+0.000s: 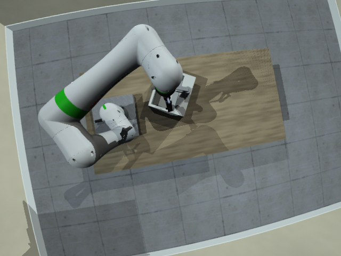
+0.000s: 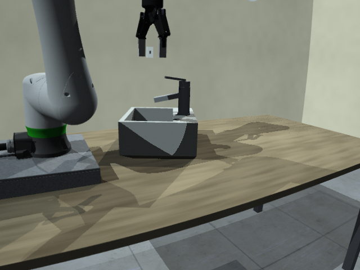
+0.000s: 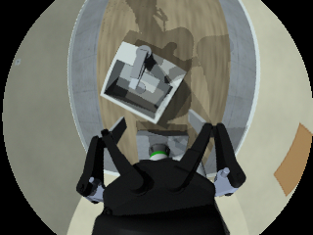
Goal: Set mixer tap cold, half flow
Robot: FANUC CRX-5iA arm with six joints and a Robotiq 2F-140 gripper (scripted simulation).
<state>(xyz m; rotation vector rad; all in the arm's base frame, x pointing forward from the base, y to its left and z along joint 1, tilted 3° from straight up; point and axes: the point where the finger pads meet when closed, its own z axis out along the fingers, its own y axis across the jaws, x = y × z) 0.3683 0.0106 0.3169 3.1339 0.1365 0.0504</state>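
The lever lies 13 cm ahead of my hand, 5 cm to the left of it and 9 cm below it. Also, from my hand: basin 7 cm ahead, 10 cm to the left, 33 cm below.
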